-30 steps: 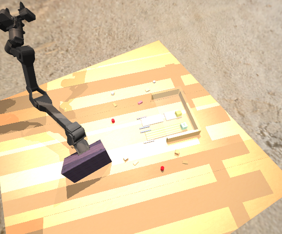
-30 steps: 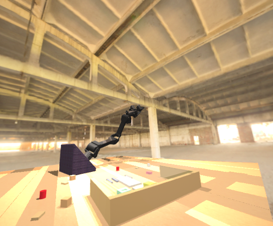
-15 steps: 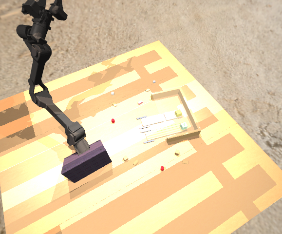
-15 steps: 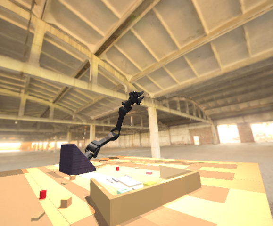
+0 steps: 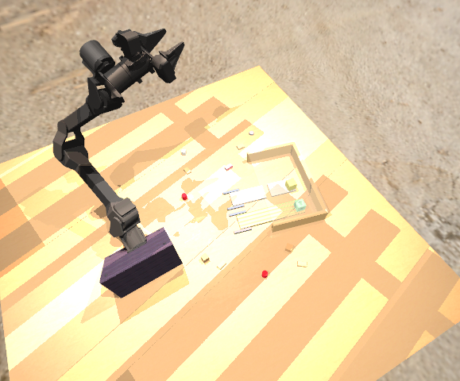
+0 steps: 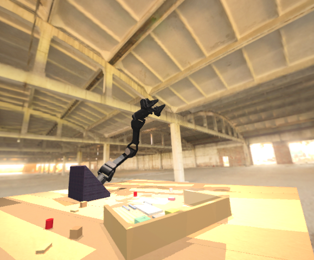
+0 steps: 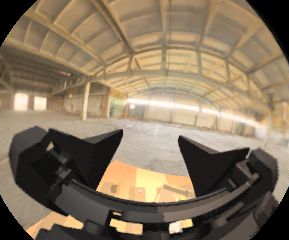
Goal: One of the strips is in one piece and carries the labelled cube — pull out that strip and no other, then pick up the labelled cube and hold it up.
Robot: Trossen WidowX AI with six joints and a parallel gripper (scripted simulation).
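The grey strip lies 53 cm below my gripper tip, 24 cm to the right of it and 6 cm ahead of it.
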